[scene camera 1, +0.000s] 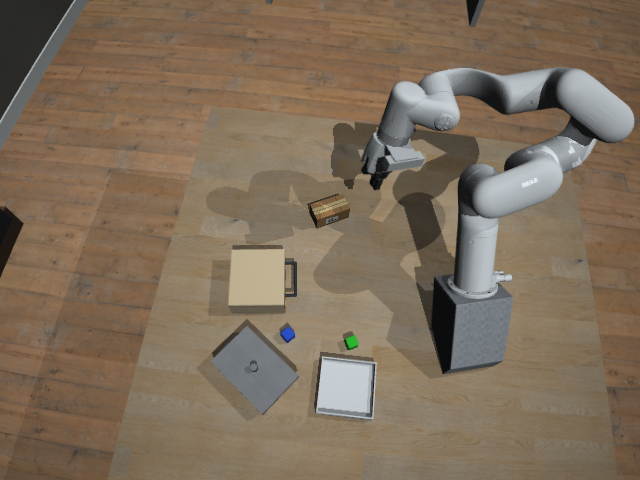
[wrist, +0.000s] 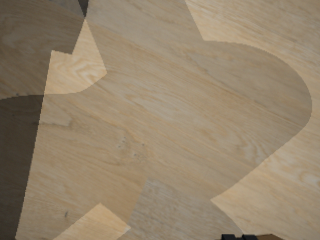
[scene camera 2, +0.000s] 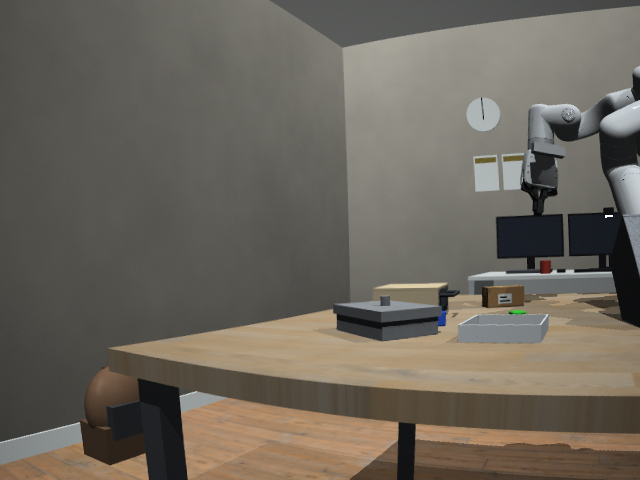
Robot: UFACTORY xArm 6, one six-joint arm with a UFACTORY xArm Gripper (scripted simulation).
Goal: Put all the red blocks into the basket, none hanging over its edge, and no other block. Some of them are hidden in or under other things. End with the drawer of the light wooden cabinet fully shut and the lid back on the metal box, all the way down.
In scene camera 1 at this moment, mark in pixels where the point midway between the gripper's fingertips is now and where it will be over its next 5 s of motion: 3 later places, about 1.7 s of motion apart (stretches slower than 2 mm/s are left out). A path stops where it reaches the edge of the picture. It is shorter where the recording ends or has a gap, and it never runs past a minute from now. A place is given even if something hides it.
My gripper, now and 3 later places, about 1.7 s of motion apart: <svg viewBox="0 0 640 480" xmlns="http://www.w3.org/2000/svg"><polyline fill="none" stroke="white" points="374,186 289,305 250,358 253,365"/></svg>
